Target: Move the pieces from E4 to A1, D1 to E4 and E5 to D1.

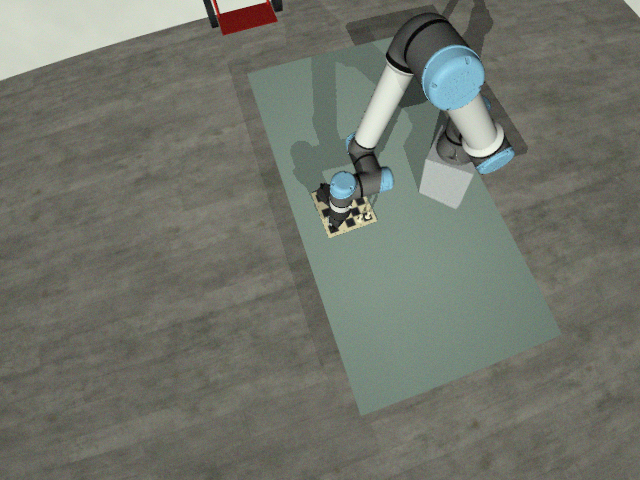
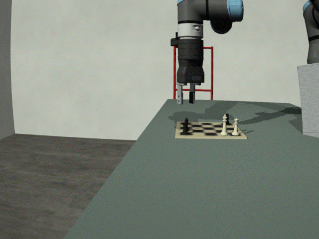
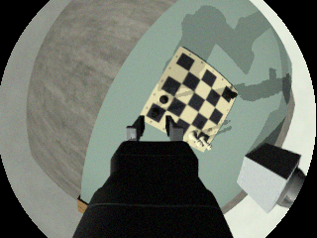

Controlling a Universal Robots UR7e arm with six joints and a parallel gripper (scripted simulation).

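My gripper is now 9 cm above the dark piece. Round my hand: white king 12 cm behind, 8 cm below, 1 cm to the right; white queen 16 cm behind, 8 cm below, 1 cm to the right; chessboard 11 cm below, 8 cm to the right, 7 cm behind.
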